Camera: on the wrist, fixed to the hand. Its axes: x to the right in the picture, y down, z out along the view.
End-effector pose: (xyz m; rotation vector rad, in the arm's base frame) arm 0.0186 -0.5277 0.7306 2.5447 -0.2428 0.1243
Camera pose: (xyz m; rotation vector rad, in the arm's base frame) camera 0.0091 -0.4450 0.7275 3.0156 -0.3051 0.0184
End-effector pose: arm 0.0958 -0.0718 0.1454 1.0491 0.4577 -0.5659
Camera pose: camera 0.0325 -0.0535 0.0944 1.4419 0.2092 -0.7470
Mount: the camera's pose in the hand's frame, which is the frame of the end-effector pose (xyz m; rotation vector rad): -0.0219 -0.0675 -0.0437 0.4612 -0.1298 0.0093
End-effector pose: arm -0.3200 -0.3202 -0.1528 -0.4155 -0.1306 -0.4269
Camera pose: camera -0.3670 -0.3861 -0.1725 0.0108 -0.3451 -0.3473
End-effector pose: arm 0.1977 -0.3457 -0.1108 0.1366 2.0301 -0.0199
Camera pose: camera 0.1613 -0.4114 -0.0748 0.4231 1.8649 -0.4805
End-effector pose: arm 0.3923 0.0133 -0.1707 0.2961 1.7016 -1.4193
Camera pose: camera 0.3402 0.0378 -0.1104 0.4514 1.2536 -1.7759
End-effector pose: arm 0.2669 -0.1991 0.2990 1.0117 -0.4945 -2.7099
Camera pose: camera 0.3072 -0.1405 0.2555 0.9236 -1.1847 -2.7238
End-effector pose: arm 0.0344 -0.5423 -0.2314 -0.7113 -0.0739 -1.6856
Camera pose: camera -0.0434 -0.5245 -0.2552 -0.4679 -0.5322 -1.5345
